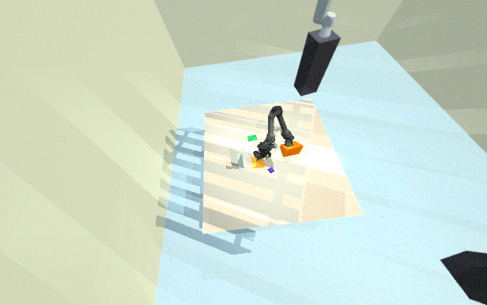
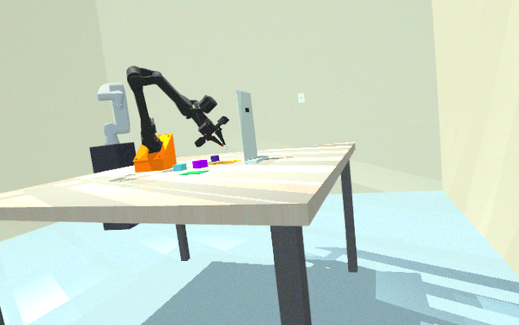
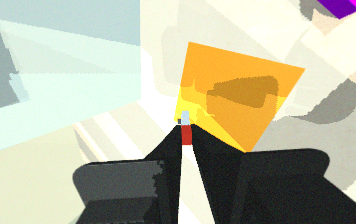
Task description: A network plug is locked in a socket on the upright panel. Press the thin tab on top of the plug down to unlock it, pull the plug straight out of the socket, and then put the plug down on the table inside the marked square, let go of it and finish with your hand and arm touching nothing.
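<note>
My gripper tip is now 80 mm above the flat yellow square. Also, from my gripper tip: pale upright panel 140 mm ahead, 60 mm above, 50 mm to the right.
</note>
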